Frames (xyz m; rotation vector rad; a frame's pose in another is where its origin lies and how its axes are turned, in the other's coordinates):
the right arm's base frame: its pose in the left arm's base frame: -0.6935 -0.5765 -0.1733 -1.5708 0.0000 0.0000
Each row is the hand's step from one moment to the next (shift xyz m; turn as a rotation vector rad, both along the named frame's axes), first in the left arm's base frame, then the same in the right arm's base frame.
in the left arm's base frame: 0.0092 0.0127 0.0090 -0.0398 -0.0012 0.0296
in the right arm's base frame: 0.0092 -0.0090 0.0127 -0.0398 -0.0296 -0.0012
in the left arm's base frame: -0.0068 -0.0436 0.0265 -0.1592 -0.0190 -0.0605
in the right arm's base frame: -0.0068 -0.0265 -0.0436 -0.1592 0.0605 -0.0190
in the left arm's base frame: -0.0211 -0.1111 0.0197 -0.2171 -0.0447 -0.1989
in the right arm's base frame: -0.0211 -0.0197 -0.1111 -0.2171 0.1989 -0.0447
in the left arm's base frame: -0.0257 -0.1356 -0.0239 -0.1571 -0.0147 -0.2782
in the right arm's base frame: -0.0257 0.0239 -0.1356 -0.1571 0.2782 -0.0147
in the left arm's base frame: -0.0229 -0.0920 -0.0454 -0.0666 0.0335 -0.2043
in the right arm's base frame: -0.0229 0.0454 -0.0920 -0.0666 0.2043 0.0335
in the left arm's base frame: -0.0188 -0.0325 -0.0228 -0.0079 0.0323 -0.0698
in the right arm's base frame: -0.0188 0.0228 -0.0325 -0.0079 0.0698 0.0323
